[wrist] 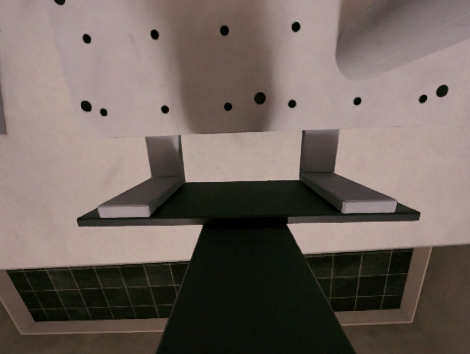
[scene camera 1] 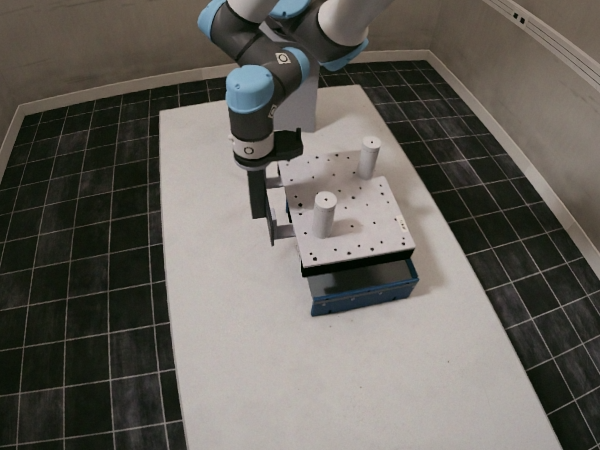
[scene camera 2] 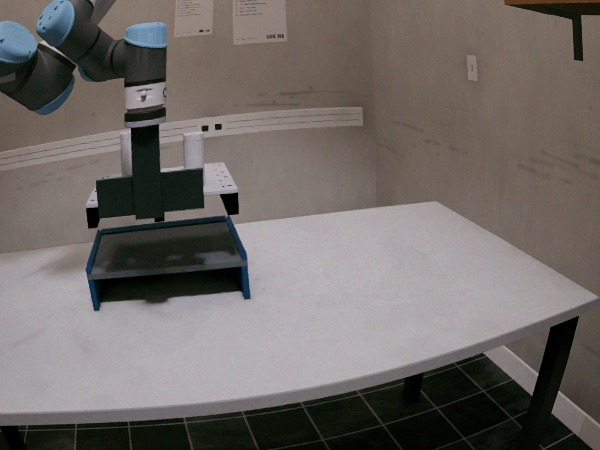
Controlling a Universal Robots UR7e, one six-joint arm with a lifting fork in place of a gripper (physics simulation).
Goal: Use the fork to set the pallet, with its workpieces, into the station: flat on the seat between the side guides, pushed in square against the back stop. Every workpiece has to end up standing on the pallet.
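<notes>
The white perforated pallet (scene camera 1: 345, 212) (scene camera 2: 220, 180) (wrist: 120, 70) with black feet is raised over the station (scene camera 1: 365, 296) (scene camera 2: 244, 275), with a visible gap below it. It looks about level. Two white cylindrical workpieces stand upright on it: one (scene camera 1: 324, 216) (scene camera 2: 194, 150) near the fork side, the other (scene camera 1: 369, 159) (scene camera 2: 126, 155) farther off. Part of a workpiece (wrist: 395, 40) shows at the wrist view's upper right. My fork (scene camera 1: 272, 220) (scene camera 2: 147, 192) (wrist: 243, 200) carries the pallet; its tines run under it, tips hidden. A short tine length shows between pallet edge and backplate.
The station has a grey seat (scene camera 2: 165, 245), blue side guides and a blue back stop (scene camera 2: 165, 224) on the side away from scene camera 2. It stands on the white table (scene camera 1: 240, 325) (scene camera 2: 375, 280). The grey arm pedestal (scene camera 1: 300, 107) stands behind the pallet in scene camera 1.
</notes>
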